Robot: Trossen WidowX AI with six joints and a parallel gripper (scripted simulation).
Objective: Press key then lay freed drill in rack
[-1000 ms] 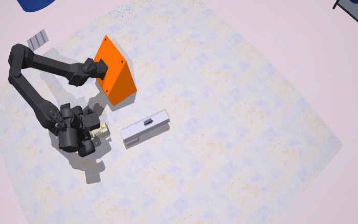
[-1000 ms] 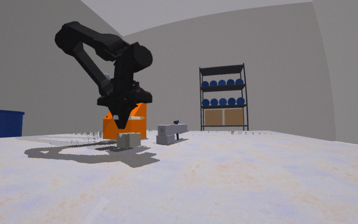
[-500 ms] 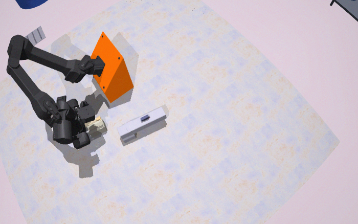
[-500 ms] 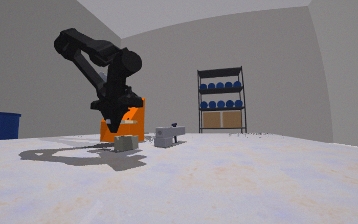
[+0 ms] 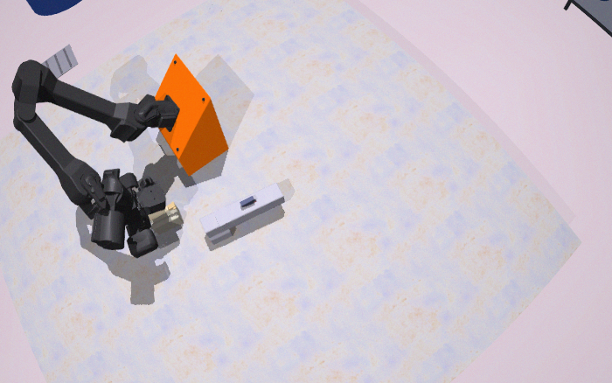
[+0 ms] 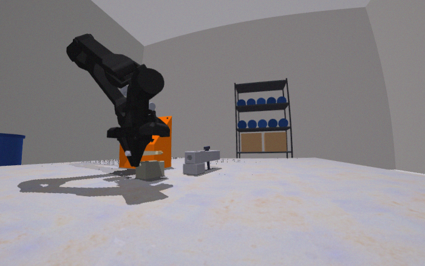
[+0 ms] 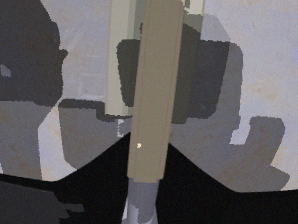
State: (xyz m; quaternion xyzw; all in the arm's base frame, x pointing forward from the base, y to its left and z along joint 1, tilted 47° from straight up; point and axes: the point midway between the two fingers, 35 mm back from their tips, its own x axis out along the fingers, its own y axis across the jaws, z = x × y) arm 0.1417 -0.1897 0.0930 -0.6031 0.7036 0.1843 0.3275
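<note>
Now: gripper tip 4 cm to the right of the cream collar, 3 cm below it and 1 cm short of it. The rest, counted from my gripper tip: dark blue key (22 cm to the left, 13 cm ahead, 2 cm above); then grey rack block (5 cm to the left, 1 cm below, 1 cm ahead).
</note>
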